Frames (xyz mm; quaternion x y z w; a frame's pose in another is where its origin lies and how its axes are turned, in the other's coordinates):
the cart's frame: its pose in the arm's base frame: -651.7 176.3 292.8 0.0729 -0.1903 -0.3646 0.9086
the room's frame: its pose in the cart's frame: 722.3 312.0 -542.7 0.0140 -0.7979 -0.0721 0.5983
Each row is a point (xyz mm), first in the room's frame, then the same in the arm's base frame.
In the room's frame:
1: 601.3 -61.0 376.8
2: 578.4 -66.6 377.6
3: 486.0 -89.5 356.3
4: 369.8 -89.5 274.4
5: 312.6 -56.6 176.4
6: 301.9 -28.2 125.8
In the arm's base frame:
1: -353.6 208.1 334.0
2: -342.9 202.1 313.8
3: -288.4 159.8 244.9
4: -176.6 85.7 197.8
5: -74.6 29.2 217.1
6: -26.9 10.1 246.0

